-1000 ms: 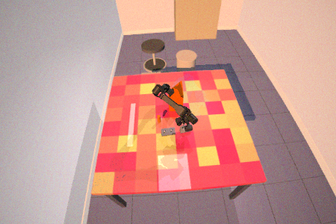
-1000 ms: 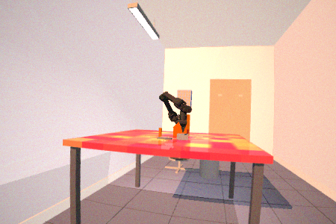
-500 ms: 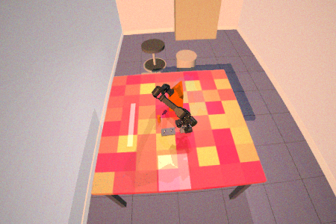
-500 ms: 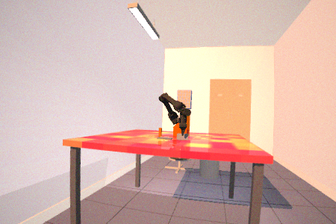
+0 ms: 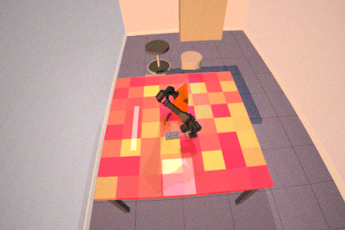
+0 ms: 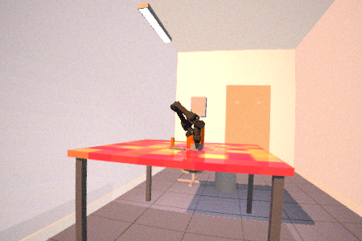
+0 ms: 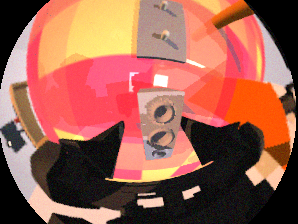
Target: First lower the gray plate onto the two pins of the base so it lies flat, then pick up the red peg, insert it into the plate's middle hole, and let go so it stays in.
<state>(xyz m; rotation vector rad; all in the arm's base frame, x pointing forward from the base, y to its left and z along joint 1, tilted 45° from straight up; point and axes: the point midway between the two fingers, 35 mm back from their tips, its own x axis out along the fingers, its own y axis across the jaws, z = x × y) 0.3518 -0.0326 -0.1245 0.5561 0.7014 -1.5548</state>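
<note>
Now: the gray plate 20 mm above my gripper tip. Round my gripper tip: orange piece: 140 mm behind, 210 mm to the right, 30 mm above; gray base: 10 mm behind, 150 mm to the right; red peg: 120 mm behind, 40 mm to the left, 30 mm above.
</note>
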